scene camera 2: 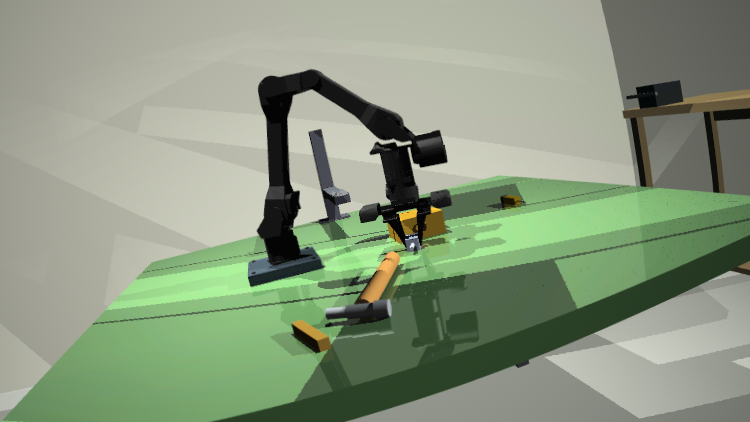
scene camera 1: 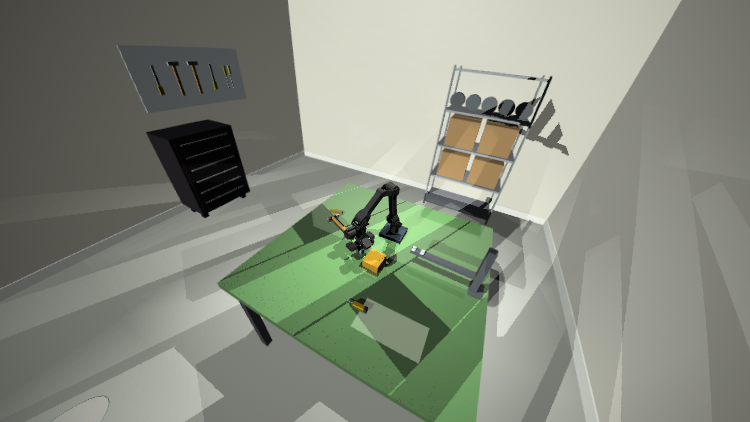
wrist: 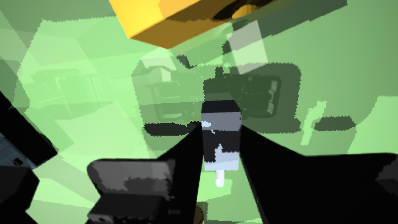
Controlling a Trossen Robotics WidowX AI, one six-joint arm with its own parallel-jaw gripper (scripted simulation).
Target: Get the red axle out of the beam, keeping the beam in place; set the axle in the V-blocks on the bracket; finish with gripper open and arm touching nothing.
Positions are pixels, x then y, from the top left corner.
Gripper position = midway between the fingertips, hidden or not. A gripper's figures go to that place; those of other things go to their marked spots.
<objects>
My gripper [scene camera 2: 414,246] is 110 cm from the lens. An orange beam [scene camera 2: 434,224]: 118 cm from the lens. A hammer [scene camera 2: 368,304]: 73 cm from the lens. A grey bracket [scene camera 2: 332,196] is 139 cm from the lens. The marked spots on the grey bracket and the orange beam are 33 cm apart.
</objects>
